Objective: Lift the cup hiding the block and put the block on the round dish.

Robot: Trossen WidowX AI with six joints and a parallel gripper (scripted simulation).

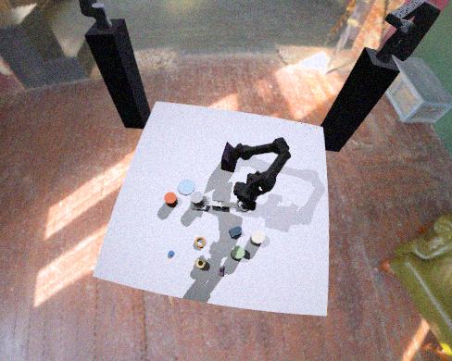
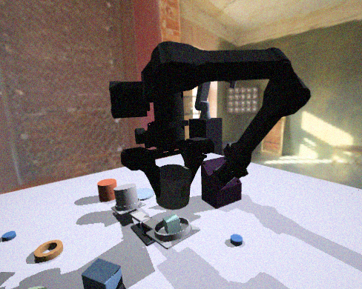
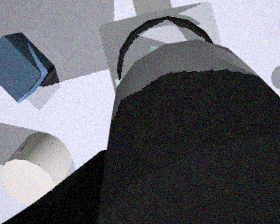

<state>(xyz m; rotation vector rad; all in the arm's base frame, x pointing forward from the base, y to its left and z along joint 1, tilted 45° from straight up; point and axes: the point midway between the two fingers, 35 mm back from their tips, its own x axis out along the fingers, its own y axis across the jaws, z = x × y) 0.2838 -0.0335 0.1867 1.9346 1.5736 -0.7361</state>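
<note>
My gripper tip is now 8 cm above the teal block and 1 cm to the left of it. From my gripper tip the other things lie so: small balance: 14 cm to the right, 13 cm below; green cylinder: 27 cm ahead, 13 cm below, 4 cm to the right; cream cylinder: 18 cm ahead, 13 cm below, 6 cm to the left.
</note>
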